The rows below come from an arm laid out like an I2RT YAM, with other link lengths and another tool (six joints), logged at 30 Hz.
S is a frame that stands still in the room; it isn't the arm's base.
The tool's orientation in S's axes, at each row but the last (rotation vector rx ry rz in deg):
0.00, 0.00, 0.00
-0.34, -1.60, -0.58
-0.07, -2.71, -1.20
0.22, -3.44, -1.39
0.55, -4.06, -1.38
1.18, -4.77, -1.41
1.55, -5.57, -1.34
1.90, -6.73, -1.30
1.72, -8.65, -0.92
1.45, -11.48, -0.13
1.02, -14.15, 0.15
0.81, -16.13, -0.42
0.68, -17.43, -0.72
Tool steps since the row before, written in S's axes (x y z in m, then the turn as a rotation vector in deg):
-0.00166, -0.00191, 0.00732, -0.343, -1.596, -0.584
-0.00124, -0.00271, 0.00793, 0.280, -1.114, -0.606
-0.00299, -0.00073, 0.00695, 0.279, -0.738, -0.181
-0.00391, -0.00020, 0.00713, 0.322, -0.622, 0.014
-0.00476, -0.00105, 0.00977, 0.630, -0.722, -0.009
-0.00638, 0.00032, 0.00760, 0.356, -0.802, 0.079
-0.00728, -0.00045, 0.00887, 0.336, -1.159, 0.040
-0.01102, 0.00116, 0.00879, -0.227, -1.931, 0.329
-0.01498, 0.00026, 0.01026, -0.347, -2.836, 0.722
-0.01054, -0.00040, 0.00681, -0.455, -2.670, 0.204
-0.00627, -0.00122, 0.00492, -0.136, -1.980, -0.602
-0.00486, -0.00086, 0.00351, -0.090, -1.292, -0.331
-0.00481, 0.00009, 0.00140, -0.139, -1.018, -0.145
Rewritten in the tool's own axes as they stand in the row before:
-0.00166, -0.00191, 0.00732, -0.343, -1.596, -0.584
-0.00099, -0.00277, 0.00794, 0.274, -1.108, -0.620
-0.00264, -0.00080, 0.00708, 0.285, -0.732, -0.195
-0.00347, -0.00026, 0.00735, 0.337, -0.614, -0.003
-0.00403, -0.00106, 0.01009, 0.645, -0.707, -0.047
-0.00573, 0.00033, 0.00810, 0.382, -0.791, 0.065
-0.00637, -0.00036, 0.00955, 0.367, -1.150, 0.037
-0.00994, 0.00123, 0.00998, -0.139, -1.923, 0.415
-0.01327, 0.00037, 0.01239, -0.183, -2.817, 0.847
-0.00897, -0.00022, 0.00878, -0.393, -2.664, 0.357
-0.00488, -0.00110, 0.00632, -0.280, -1.989, -0.515
-0.00369, -0.00083, 0.00473, -0.166, -1.297, -0.276
-0.00417, 0.00006, 0.00278, -0.162, -1.021, -0.087

